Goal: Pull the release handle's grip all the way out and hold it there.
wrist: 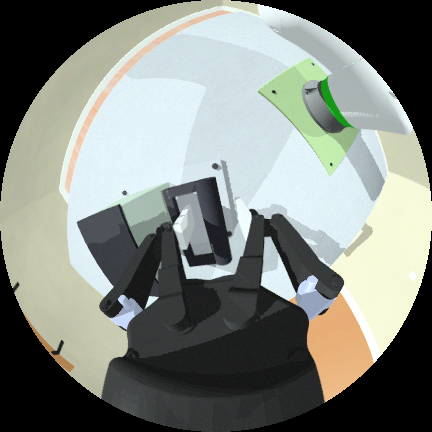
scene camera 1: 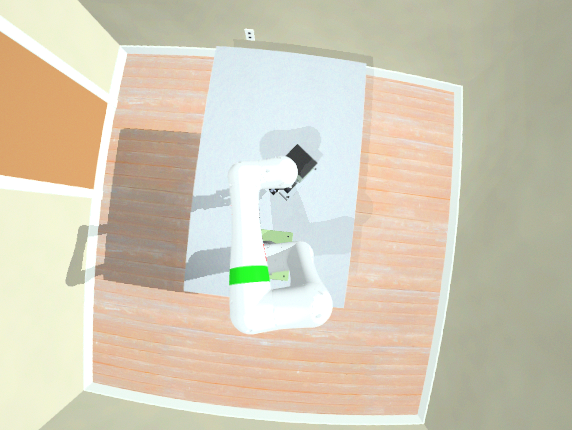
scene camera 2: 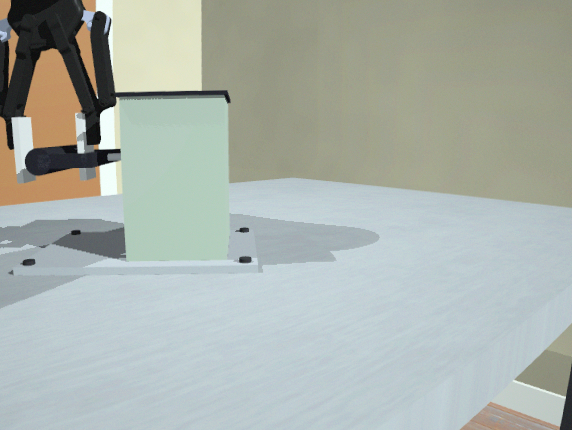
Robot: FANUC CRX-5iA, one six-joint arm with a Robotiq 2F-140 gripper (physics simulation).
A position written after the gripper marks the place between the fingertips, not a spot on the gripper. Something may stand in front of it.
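Observation:
Bolted base plate (scene camera 2: 77,253), also in the wrist view (wrist: 209,168). Gripper (scene camera 2: 57,180), wrist view (wrist: 213,210) too.

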